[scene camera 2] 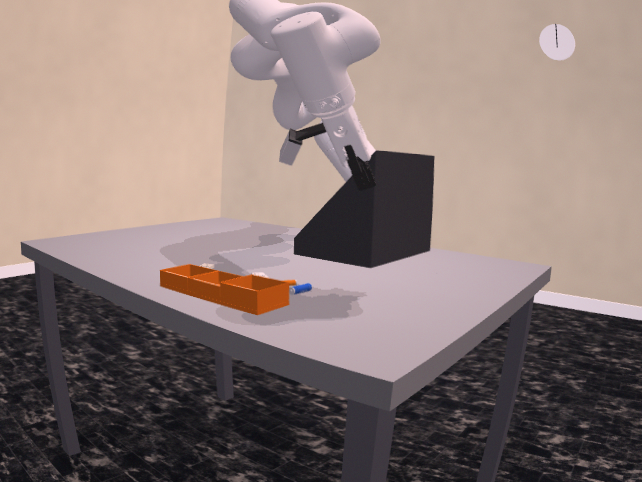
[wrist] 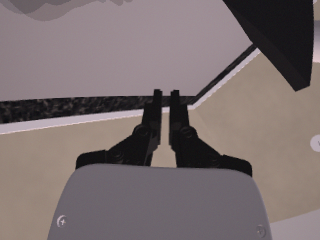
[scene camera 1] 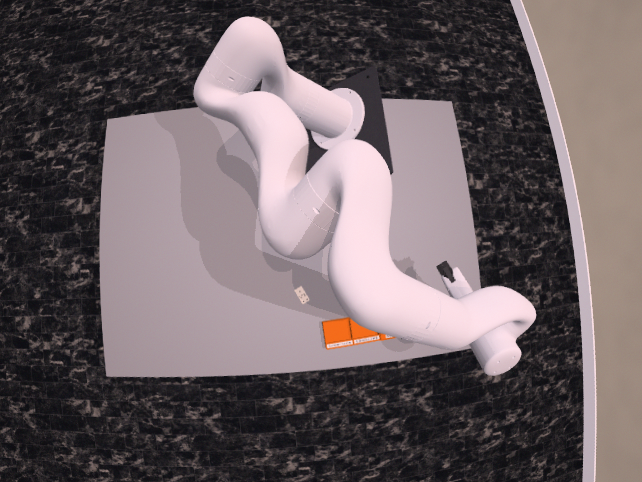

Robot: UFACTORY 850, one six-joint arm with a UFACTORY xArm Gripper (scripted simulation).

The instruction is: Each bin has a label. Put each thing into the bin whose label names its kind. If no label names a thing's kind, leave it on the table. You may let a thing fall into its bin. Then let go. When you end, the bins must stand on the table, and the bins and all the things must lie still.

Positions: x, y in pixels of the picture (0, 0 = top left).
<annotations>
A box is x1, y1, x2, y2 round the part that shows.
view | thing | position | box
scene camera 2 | my gripper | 367, 185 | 279, 97, 375, 190
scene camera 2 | orange three-compartment bin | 242, 293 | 160, 264, 288, 314
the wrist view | my gripper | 166, 102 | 47, 89, 272, 239
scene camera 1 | my gripper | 442, 265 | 436, 261, 472, 298
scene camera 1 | orange three-compartment bin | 339, 333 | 323, 318, 394, 349
</annotations>
